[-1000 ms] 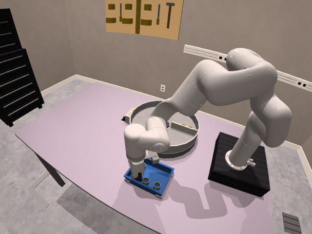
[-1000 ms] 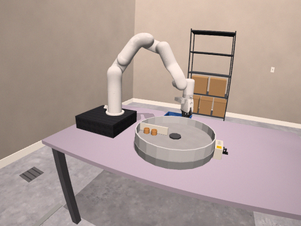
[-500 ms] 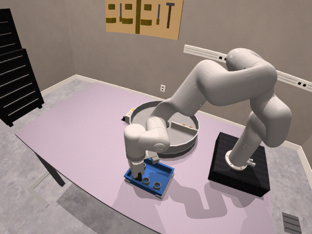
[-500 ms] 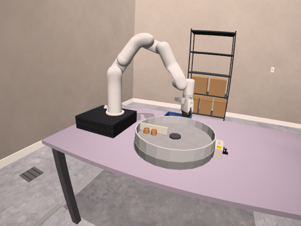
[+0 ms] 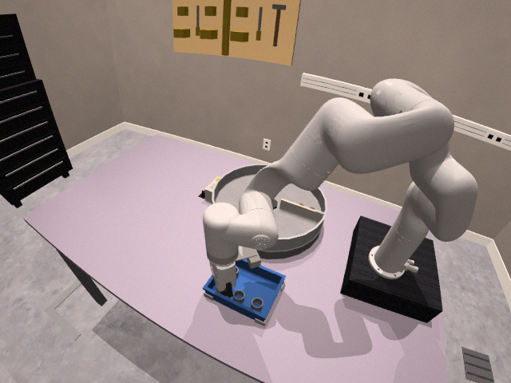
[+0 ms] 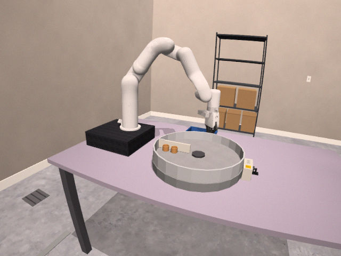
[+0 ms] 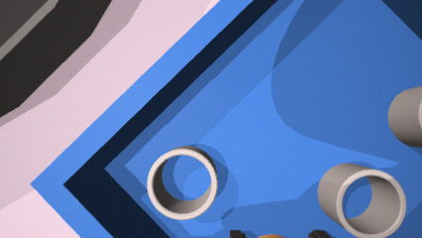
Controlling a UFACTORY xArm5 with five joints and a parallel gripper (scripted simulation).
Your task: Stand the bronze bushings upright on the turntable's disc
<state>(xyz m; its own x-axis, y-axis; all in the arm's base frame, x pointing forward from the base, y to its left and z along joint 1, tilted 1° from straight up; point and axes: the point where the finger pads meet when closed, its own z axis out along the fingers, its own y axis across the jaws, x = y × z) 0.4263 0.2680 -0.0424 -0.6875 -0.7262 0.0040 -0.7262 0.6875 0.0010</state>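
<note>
Now: hand 5 cm past the blue crate, 3 cm to the left of it and 1 cm above it. The rest, counted from my hand: turntable disc 2 cm ahead, 37 cm to the right, 2 cm above.
</note>
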